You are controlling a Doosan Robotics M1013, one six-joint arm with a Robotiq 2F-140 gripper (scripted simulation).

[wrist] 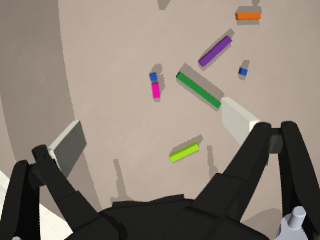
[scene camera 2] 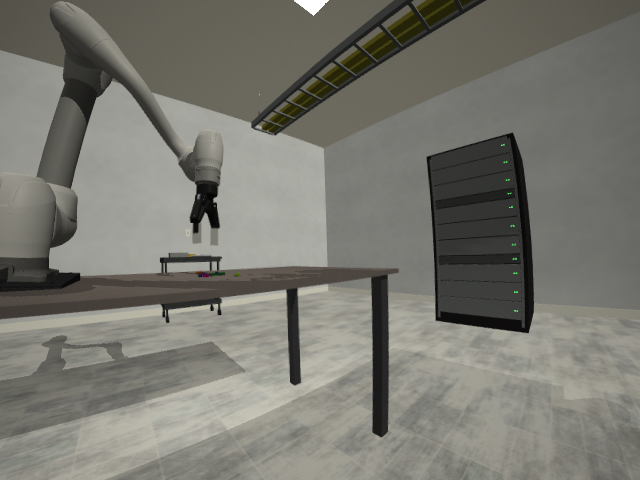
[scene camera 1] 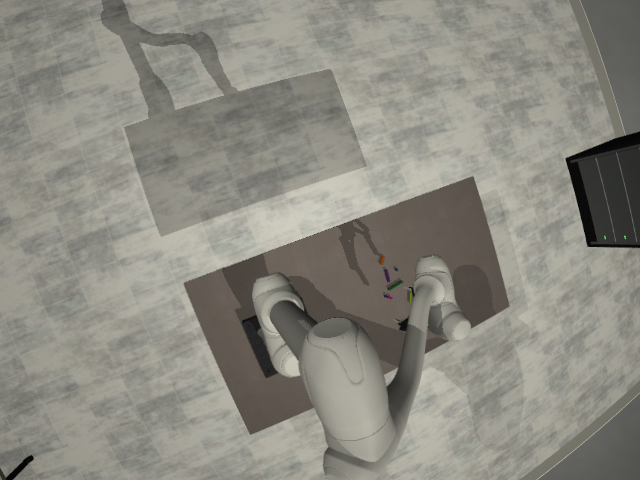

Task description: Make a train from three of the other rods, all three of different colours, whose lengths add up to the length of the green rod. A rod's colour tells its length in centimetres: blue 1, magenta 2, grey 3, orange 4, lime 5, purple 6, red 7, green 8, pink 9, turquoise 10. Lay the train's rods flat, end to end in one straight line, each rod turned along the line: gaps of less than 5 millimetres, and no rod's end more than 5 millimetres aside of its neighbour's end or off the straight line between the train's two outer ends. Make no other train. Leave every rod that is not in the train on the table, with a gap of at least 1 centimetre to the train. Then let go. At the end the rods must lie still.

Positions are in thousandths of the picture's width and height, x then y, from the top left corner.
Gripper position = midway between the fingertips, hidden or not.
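I can see my gripper (scene camera 2: 323, 509) here, and the wrist view shows me the same gripper (wrist: 473, 510).
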